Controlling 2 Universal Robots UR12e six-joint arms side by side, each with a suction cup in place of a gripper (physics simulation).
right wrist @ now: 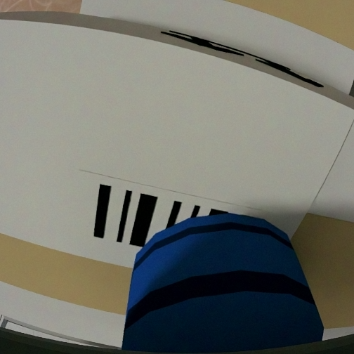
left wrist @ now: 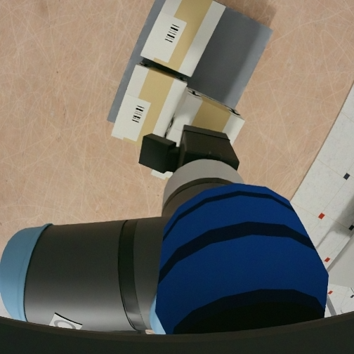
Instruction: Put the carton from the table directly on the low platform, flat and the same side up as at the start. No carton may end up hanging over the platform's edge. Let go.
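The low platform is a grey slab at the top of the left wrist view. A white carton with a tan tape band is at its lower right part, partly hidden under the right arm's wrist. A gap to the carton beyond shows in the right wrist view. The right suction cup is against this carton's labelled top and appears shut on it. My left suction cup is open, with no carton on it. Whether the carton's underside touches the platform is hidden.
Two more white cartons, an upper one and a lower one, lie in a row along the platform's left side, left of the carton under the wrist. The right arm's black wrist stands over the lower right corner. The tan table surrounds the platform.
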